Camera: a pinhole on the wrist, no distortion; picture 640 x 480 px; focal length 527.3 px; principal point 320.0 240.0 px. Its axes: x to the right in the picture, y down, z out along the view. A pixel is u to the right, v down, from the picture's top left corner.
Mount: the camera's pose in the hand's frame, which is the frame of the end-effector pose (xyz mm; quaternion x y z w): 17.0 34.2 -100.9 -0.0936 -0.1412 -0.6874 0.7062
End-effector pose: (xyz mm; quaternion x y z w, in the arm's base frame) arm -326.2 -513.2 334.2 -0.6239 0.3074 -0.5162 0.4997
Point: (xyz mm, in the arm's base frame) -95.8 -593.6 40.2
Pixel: 50 311
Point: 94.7 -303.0 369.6
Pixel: 584 194
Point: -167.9 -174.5 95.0
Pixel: outside the picture
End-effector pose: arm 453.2 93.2 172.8 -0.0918 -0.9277 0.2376 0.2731
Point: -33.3 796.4 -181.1
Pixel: outside the picture
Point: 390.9 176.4 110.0
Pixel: 276 380
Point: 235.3 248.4 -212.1
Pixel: 196 314
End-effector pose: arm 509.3 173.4 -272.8 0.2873 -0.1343 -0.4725 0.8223
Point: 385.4 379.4 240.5
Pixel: 236 20
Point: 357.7 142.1 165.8
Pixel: 388 189
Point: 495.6 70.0 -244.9
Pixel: outside the picture
